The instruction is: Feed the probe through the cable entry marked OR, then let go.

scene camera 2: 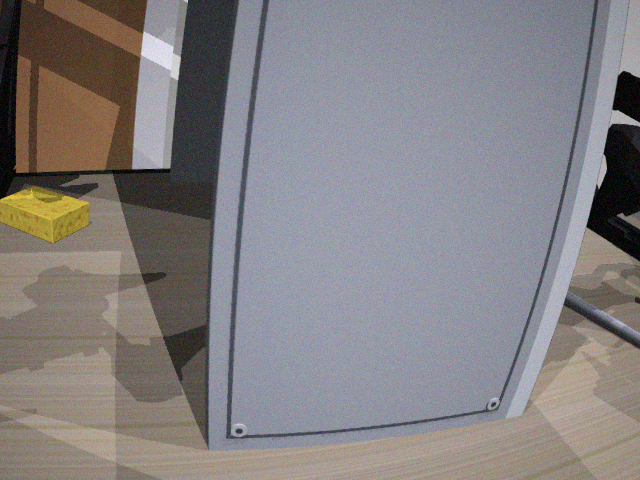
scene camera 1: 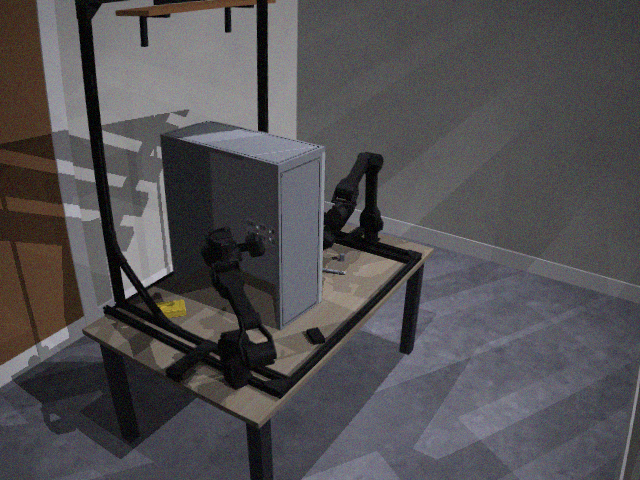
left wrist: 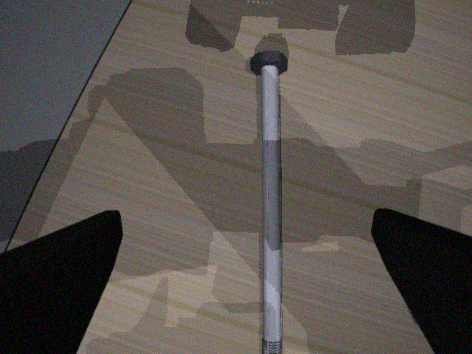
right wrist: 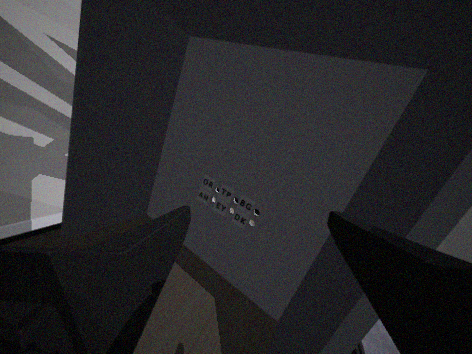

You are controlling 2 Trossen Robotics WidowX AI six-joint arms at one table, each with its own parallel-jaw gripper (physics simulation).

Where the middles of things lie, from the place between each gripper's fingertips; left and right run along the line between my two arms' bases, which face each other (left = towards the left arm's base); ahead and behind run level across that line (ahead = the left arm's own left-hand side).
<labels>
The cabinet panel (scene camera 2: 392,193) lies 12 cm ahead of my right hand, 14 cm to the left of it and 5 cm below it.
My left gripper is now 70 mm short of the cabinet panel, 290 mm to the left of it and 160 mm below it.
</labels>
